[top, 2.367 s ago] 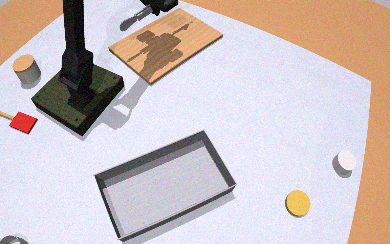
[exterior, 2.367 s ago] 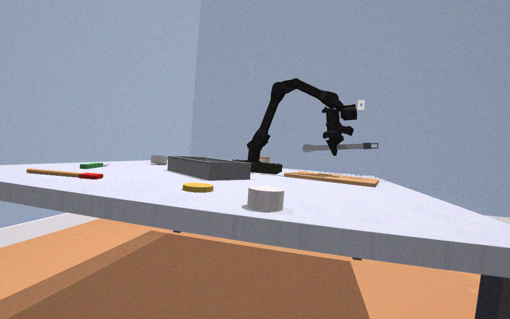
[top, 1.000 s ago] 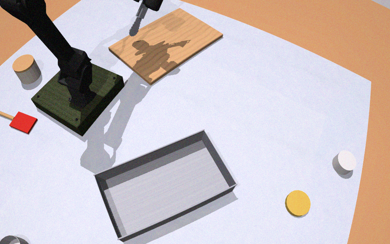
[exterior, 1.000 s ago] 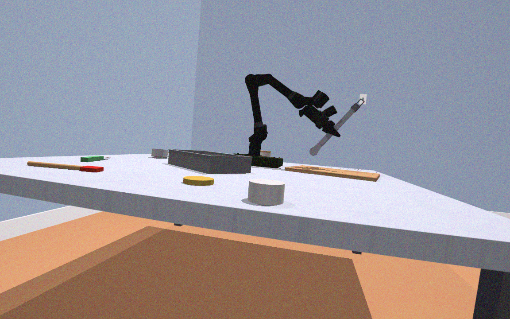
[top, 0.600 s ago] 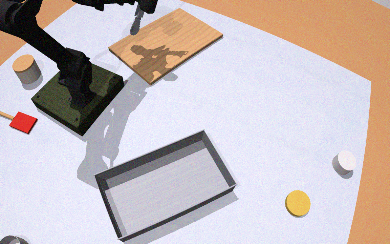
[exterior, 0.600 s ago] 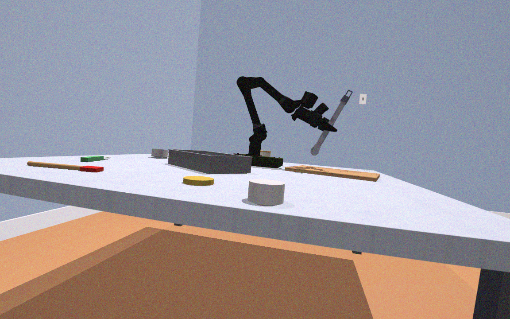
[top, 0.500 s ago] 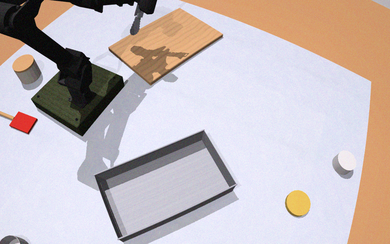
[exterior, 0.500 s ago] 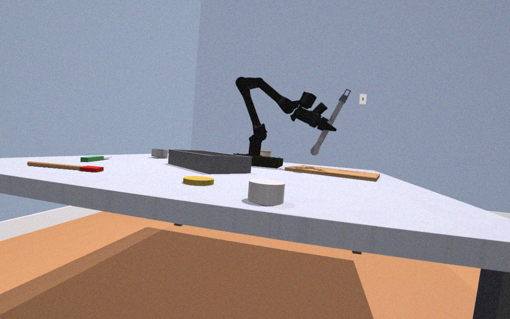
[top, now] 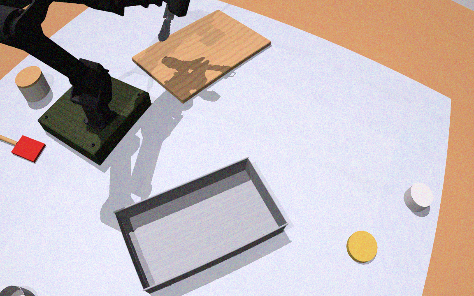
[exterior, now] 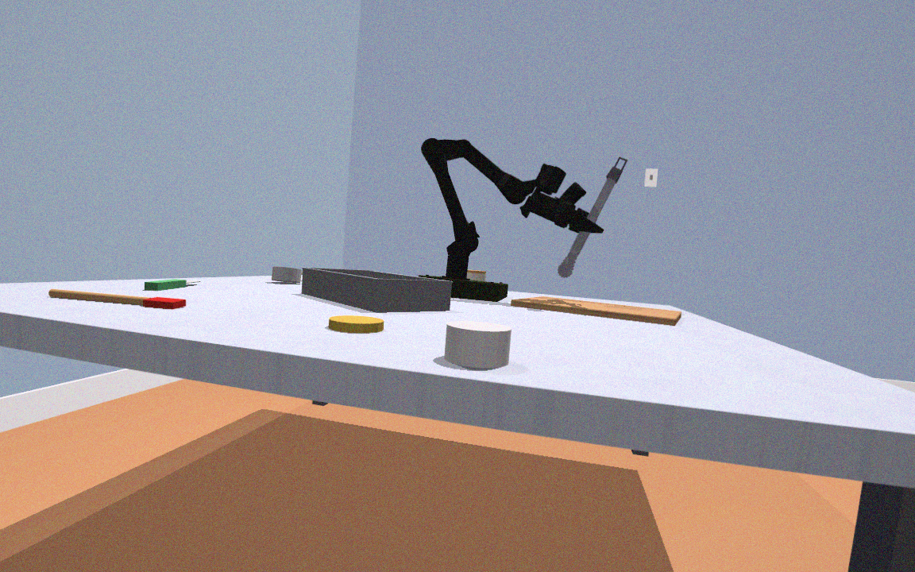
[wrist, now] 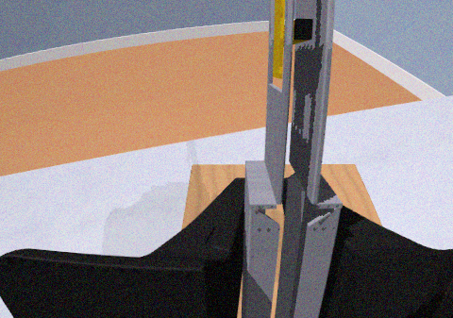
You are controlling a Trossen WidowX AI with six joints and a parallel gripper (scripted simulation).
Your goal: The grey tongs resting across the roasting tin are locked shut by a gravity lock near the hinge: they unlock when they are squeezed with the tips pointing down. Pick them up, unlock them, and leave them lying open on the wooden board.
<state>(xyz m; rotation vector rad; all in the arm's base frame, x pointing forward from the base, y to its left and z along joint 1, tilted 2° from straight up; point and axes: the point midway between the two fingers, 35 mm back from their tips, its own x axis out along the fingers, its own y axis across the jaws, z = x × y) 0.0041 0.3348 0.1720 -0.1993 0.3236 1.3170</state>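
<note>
Right now the wooden board is 50 mm ahead of my gripper tip and 190 mm below it. The rest, counted from my gripper tip: white cylinder: 760 mm ahead, 140 mm to the right, 180 mm below; then grey roasting tin: 340 mm ahead, 460 mm to the right, 170 mm below; then red spatula: 210 mm behind, 550 mm to the right, 190 mm below.
</note>
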